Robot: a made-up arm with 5 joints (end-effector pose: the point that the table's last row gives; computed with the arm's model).
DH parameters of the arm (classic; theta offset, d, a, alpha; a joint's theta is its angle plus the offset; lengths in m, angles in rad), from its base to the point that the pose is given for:
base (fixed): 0 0.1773 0.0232 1.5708
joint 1: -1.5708 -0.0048 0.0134 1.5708
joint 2: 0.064 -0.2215 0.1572 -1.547
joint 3: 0 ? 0.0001 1.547
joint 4: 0.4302 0 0.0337 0
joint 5: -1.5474 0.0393 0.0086 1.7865
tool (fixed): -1.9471 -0.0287 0 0
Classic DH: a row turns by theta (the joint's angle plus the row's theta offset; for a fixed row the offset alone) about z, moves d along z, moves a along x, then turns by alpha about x.
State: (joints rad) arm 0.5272 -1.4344 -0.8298 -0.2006 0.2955
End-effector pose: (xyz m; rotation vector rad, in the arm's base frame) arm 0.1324 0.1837 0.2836 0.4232 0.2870 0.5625
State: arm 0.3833 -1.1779 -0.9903 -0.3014 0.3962
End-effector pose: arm 0.1602 0.1814 0.2306 0.1894 0.5548 0.4956
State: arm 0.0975 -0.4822 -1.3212 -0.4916 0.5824
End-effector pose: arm 0.1838 0.1436 0.1001 -0.4040 1.2131 0.2770
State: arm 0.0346 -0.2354 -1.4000 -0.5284 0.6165
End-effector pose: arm 0.1821 0.1203 0.0644 -0.6077 1.3883 0.1619
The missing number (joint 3, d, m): -0.0992
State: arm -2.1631 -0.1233 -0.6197 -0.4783 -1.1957
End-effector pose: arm -0.2063 0.1444 0.1310 -0.0963 -2.4816 1.7172
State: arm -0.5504 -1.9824 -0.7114 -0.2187 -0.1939
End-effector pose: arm 0.2238 0.1343 0.2186 1.7567 1.2992 0.1826
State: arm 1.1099 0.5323 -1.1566 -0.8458 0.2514
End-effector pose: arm 0.2691 0.0313 0.2264 -0.0775 0.2085 -0.9096
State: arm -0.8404 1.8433 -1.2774 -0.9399 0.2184
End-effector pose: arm 0.0585 -0.1602 -0.0050 -2.1393 1.0162 -1.0297
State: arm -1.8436 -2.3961 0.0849 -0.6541 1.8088
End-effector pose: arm 0.1496 0.0966 -0.0471 0.1478 2.1073 -0.9226
